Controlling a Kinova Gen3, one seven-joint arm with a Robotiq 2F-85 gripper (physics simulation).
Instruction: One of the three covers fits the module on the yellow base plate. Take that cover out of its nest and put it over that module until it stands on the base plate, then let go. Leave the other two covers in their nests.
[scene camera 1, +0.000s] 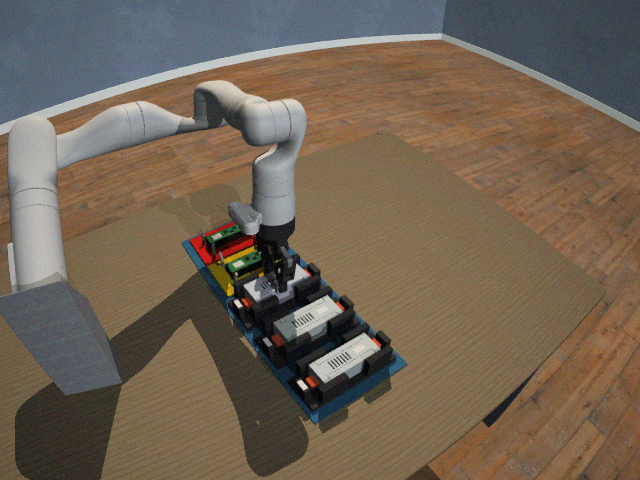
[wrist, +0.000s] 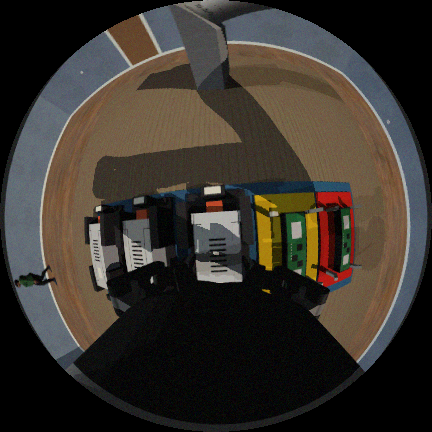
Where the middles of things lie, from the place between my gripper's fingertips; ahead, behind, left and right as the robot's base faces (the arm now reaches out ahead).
The yellow base plate (scene camera 1: 220, 274) is 2 cm behind my hand, 10 cm to the left of it and 4 cm below it. From my hand the other things lie so: red base plate (scene camera 1: 206, 254) 4 cm behind, 21 cm to the left, 4 cm below.
